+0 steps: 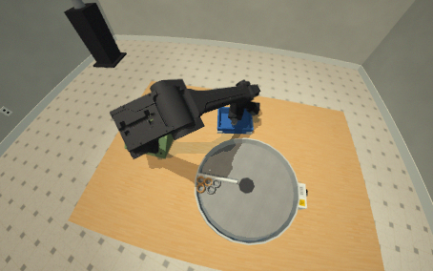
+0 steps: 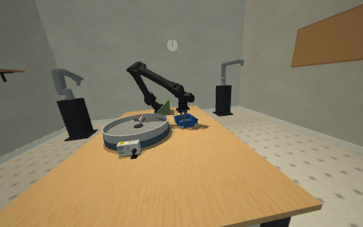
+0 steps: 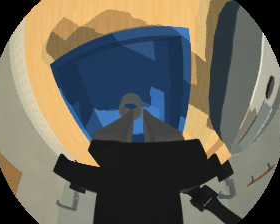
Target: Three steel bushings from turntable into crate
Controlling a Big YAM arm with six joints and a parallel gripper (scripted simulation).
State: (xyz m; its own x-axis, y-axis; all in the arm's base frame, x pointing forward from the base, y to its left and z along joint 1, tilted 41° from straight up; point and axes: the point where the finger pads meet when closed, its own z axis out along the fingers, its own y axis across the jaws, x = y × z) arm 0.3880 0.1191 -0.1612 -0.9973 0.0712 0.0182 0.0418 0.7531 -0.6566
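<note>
My hand is 10 mm to the right of the blue crate and 10 mm above it. From my hand the other things lie so: grey turntable (340 mm to the right, 80 mm ahead, 10 mm above).
</note>
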